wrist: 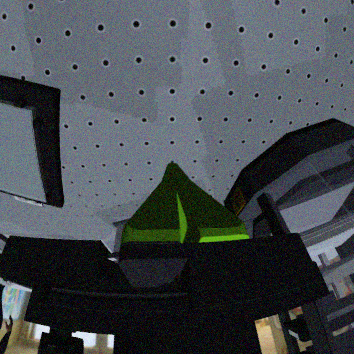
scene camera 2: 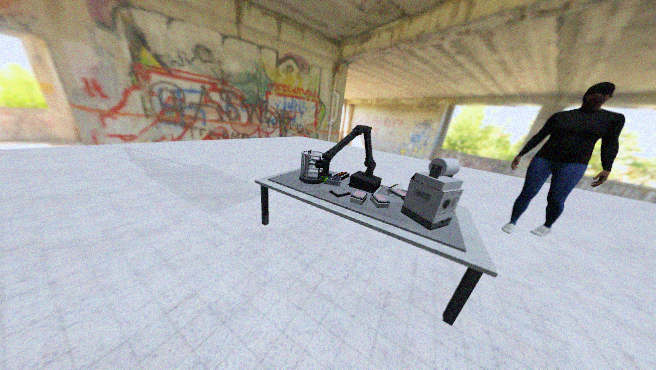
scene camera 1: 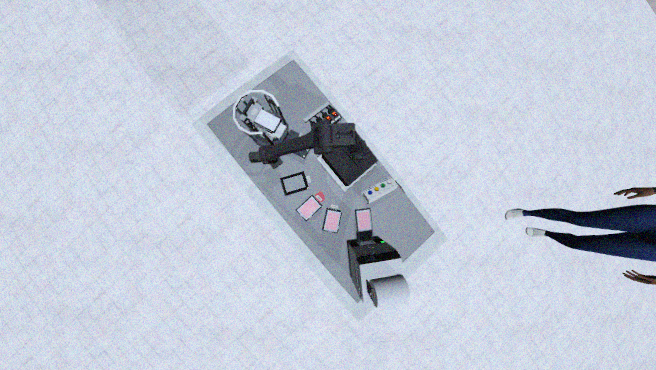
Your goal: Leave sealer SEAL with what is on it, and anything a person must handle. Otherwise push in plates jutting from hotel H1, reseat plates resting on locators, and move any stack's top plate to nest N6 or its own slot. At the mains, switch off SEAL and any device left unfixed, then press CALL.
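Frame: origin at the arm's base, x ahead, y down, z left, level; metres.
Seen in the pictures: gripper, fingertip midpoint: (wrist: 171, 168) (scene camera 2: 324, 183) (scene camera 1: 276, 161); arm's base, link origin: (scene camera 2: 368, 176) (scene camera 1: 355, 154).
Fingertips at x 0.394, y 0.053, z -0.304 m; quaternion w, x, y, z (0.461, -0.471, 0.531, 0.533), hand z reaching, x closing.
Observation:
Offsets run from my fingertips to a thing's top centre. "*": to the spot under its first point. Level surfaces: height alone.
My gripper (scene camera 1: 253, 157) (scene camera 2: 322, 173) (wrist: 171, 168) is shut with nothing between its green fingers. It hangs low over the perforated table top @[dy +0.043 m] (scene camera 1: 403, 223) (wrist: 168, 77), just in front of hotel H1 @[dz -0.201, dx -0.105, dy -0.255 m] (scene camera 1: 236, 111) (scene camera 2: 306, 165) (wrist: 281, 151). The hotel is a round rack with plates on its shelves; in the wrist view its black base is at the right. An empty black nest frame (scene camera 1: 283, 186) (wrist: 47, 147) lies to the gripper's other side. Three pink plates @[dz +0.357, dx +0.048, dy -0.026 m] (scene camera 1: 308, 207) @[dz +0.517, dx -0.004, dy -0.026 m] (scene camera 1: 332, 219) @[dz +0.644, dx -0.152, dy -0.062 m] (scene camera 1: 363, 219) sit on nests further along. The sealer @[dz +0.855, dx +0.004, dy -0.412 m] (scene camera 1: 373, 252) (scene camera 2: 431, 198) stands at the far end with a roll @[* dz +0.832, dx -0.002, dy -0.402 m] (scene camera 1: 390, 289).
The mains switch panel @[dz -0.022, dx -0.417, dy -0.009 m] (scene camera 1: 326, 114) is beside the arm base (scene camera 1: 348, 161). A button box @[* dz +0.568, dx -0.364, dy -0.027 m] (scene camera 1: 379, 189) with coloured buttons sits on the other side of the base. A person (scene camera 1: 597, 225) (scene camera 2: 569, 151) stands off the sealer end of the table.

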